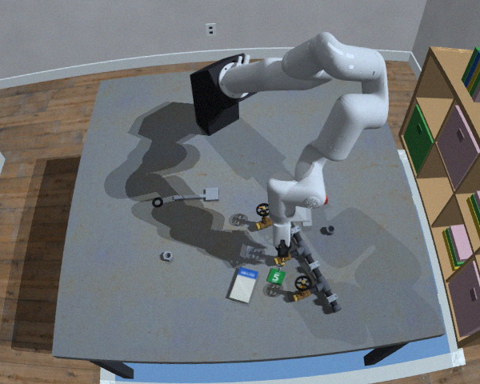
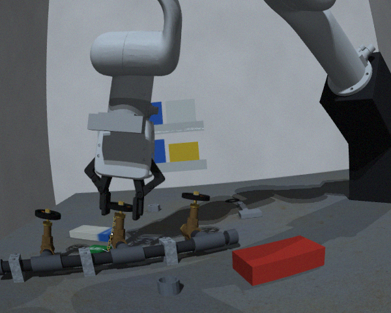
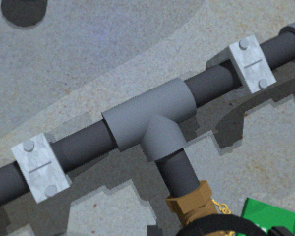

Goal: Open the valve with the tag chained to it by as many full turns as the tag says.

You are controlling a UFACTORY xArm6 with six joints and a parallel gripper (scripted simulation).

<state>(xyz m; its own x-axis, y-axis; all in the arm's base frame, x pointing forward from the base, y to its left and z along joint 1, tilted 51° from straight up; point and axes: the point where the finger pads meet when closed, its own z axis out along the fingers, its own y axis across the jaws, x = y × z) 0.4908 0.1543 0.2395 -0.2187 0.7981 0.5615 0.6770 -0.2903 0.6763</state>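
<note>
Right now my hand is 6 cm short of the green tag and 9 cm above it. The rest, counted from my hand: notepad 13 cm ahead, 9 cm to the right, 8 cm below; grey flat tool 16 cm behind, 32 cm to the right, 8 cm below; red block 27 cm behind, 5 cm to the left, 7 cm below.
</note>
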